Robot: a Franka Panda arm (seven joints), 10 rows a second.
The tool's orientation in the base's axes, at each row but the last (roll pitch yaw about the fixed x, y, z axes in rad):
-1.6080 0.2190 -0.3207
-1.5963 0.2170 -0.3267
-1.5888 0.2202 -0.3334
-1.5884 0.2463 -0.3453
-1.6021 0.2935 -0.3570
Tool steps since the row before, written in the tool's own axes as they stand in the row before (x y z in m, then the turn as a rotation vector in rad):
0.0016 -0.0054 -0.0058 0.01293 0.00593 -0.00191
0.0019 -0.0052 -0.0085 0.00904 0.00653 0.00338
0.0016 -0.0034 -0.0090 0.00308 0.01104 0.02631
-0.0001 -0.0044 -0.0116 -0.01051 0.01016 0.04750
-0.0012 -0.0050 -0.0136 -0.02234 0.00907 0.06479
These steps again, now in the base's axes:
0.0009 -0.0062 0.0051 0.01010 -0.00560 -0.00852
0.0002 -0.0089 0.0049 0.00804 0.00067 -0.00841
-0.0007 -0.0092 0.0031 0.00901 0.02451 -0.01191
-0.0029 -0.0112 0.0045 0.00390 0.04888 -0.00810
-0.0043 -0.0127 0.0055 -0.00051 0.06900 -0.00416

